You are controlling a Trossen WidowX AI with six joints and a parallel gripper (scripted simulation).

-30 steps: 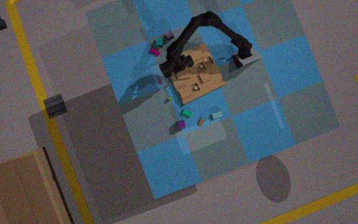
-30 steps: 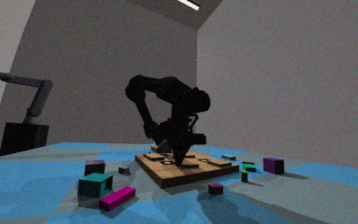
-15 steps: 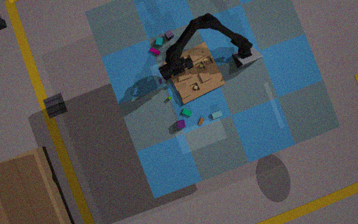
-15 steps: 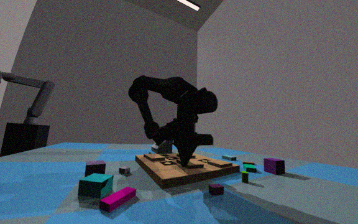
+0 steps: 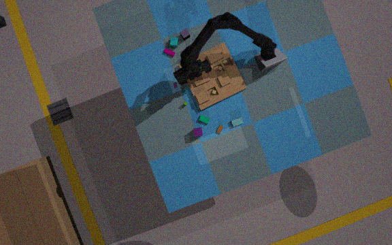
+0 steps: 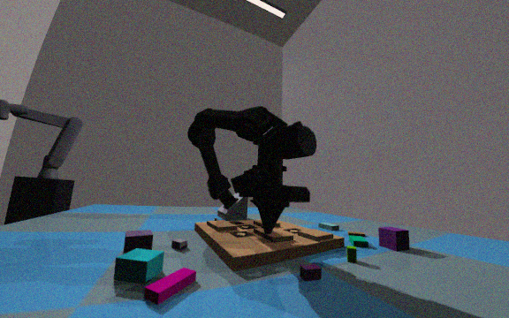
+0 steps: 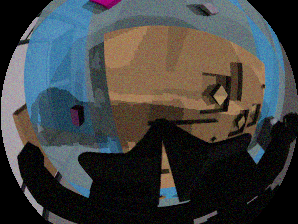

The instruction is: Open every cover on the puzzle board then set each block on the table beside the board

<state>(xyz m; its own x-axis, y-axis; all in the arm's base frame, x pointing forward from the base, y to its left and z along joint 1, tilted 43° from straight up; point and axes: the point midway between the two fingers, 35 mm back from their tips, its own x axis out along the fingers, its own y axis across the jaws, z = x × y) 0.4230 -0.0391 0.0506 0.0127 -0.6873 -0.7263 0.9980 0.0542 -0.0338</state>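
Now: the magenta block 12 cm ahead of my gripper tip and 3 cm below it. Round my gripper tip: lime block 13 cm to the left, 11 cm ahead, 3 cm below; then magenta bar 19 cm to the right, 8 cm ahead, 3 cm below; then grey block 17 cm to the right, 8 cm behind, 3 cm below.
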